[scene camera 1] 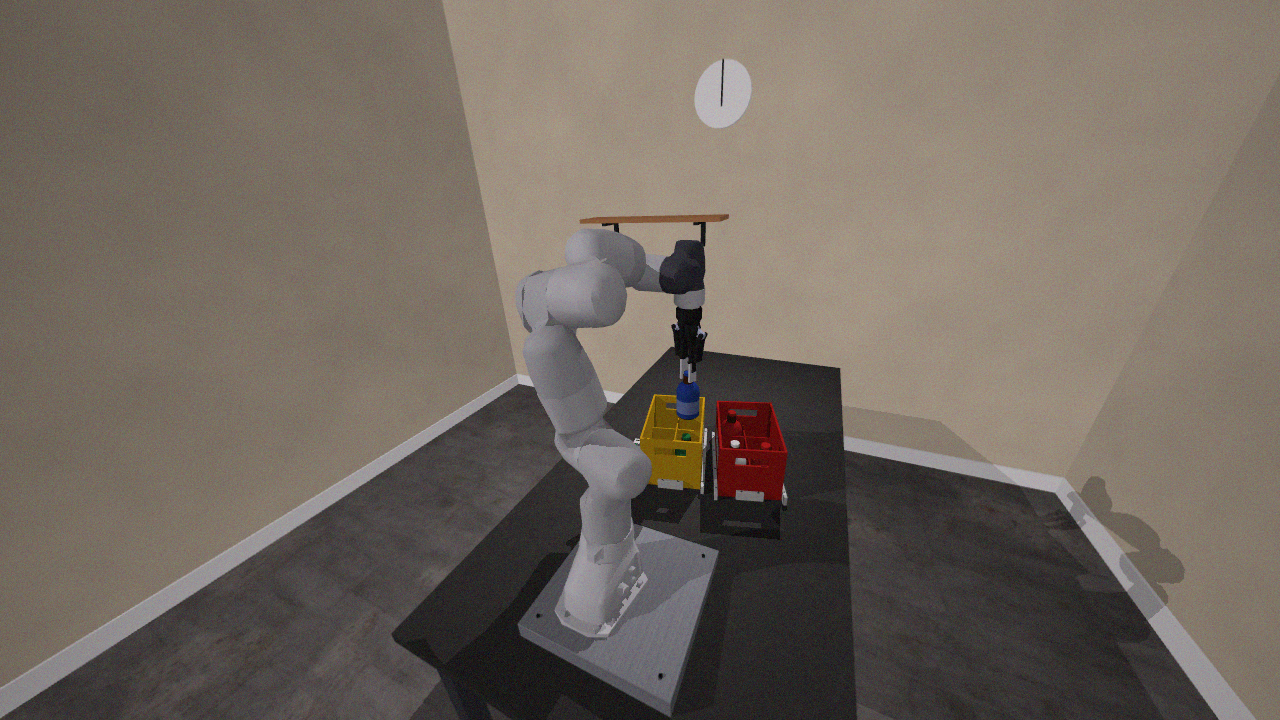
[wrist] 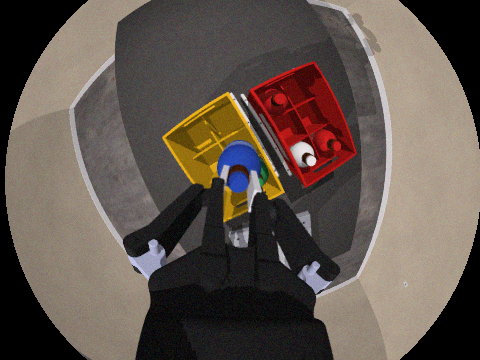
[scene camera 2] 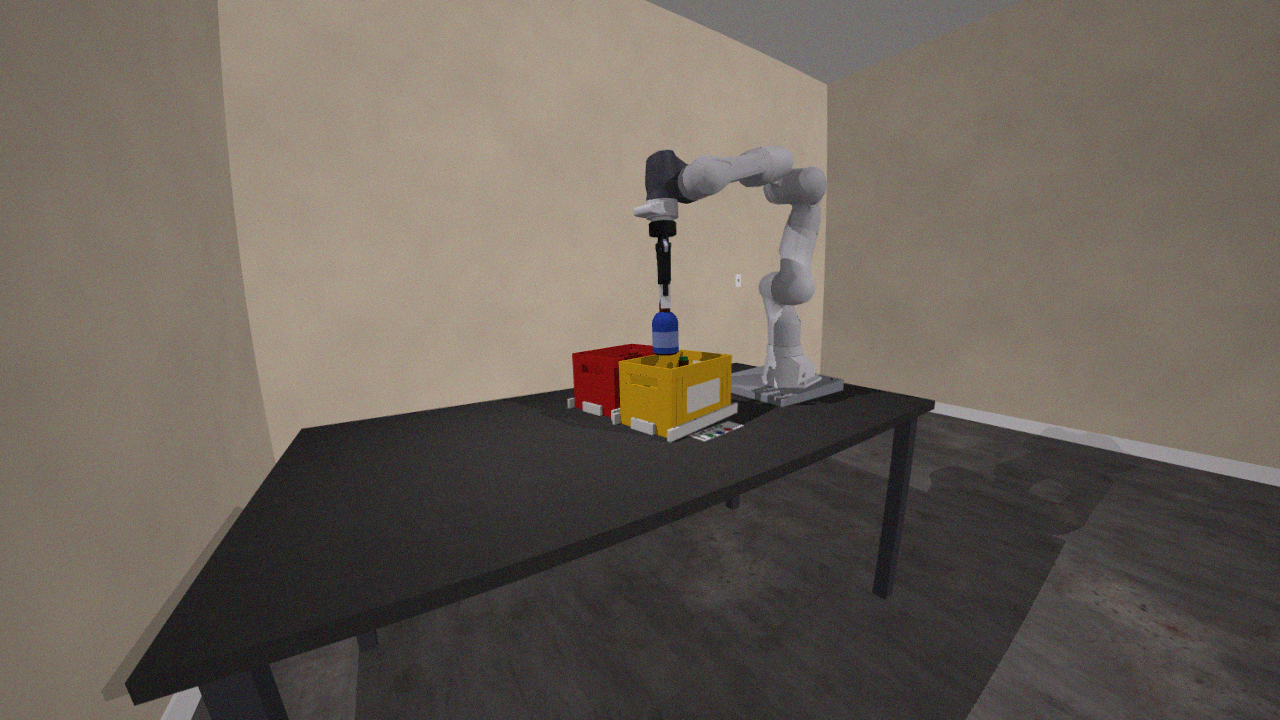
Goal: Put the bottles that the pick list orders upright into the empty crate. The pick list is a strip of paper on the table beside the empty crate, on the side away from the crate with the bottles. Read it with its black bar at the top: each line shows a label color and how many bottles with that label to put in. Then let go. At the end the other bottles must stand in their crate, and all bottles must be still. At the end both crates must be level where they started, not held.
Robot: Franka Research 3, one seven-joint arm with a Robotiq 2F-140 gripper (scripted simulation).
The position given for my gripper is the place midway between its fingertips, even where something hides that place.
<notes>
I see my gripper [scene camera 1: 687, 379], a yellow crate [scene camera 2: 654, 388] and a red crate [scene camera 1: 764, 427].
The yellow crate also shows in scene camera 1 [scene camera 1: 662, 433] and in the wrist view [wrist: 184, 143]. The red crate shows as well in the wrist view [wrist: 323, 112] and in scene camera 2 [scene camera 2: 596, 372]. My gripper also shows in the wrist view [wrist: 238, 176] and in scene camera 2 [scene camera 2: 664, 308].
</notes>
